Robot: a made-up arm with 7 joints.
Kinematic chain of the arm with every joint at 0, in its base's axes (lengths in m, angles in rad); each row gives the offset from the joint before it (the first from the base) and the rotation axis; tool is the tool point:
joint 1: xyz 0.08 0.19 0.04 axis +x
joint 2: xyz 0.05 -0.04 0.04 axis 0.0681 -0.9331 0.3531
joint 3: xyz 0 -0.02 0.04 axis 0.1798 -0.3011 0.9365
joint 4: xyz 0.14 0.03 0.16 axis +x
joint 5: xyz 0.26 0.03 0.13 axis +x
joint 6: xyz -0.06 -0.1 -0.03 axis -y
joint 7: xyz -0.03 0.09 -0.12 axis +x
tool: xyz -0.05 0.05 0
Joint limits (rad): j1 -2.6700..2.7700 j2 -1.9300..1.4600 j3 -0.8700..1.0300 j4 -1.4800..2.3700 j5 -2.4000..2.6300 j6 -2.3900..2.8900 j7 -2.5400..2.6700
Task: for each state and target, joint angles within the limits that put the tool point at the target. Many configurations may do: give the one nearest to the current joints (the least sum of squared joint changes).
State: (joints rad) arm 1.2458 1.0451 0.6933 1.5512 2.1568 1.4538 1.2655
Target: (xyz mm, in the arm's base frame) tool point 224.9 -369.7 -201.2
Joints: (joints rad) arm 1.7967 0.7492 0.1607 1.3122 2.2444 1.5031 1.0568
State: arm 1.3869 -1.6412 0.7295 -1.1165 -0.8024 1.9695 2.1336
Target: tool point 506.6 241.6 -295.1
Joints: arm 0.6496 -1.5414 0.3015 -0.9309 -0.7353 1.6985 2.0878
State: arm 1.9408 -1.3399 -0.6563 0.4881 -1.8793 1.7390 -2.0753
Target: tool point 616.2 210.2 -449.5
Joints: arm 1.6908 -0.7933 -0.6195 0.2196 -2.3149 1.5559 -2.1273
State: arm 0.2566 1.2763 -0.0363 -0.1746 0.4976 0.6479 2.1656
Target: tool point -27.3 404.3 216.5
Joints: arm -0.4098 1.2194 0.5020 -0.8965 0.9203 0.0878 2.5284
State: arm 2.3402 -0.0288 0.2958 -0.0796 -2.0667 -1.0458 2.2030
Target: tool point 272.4 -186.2 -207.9
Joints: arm 2.2628 0.0514 0.3310 -0.0103 -2.0596 -0.9220 2.2970
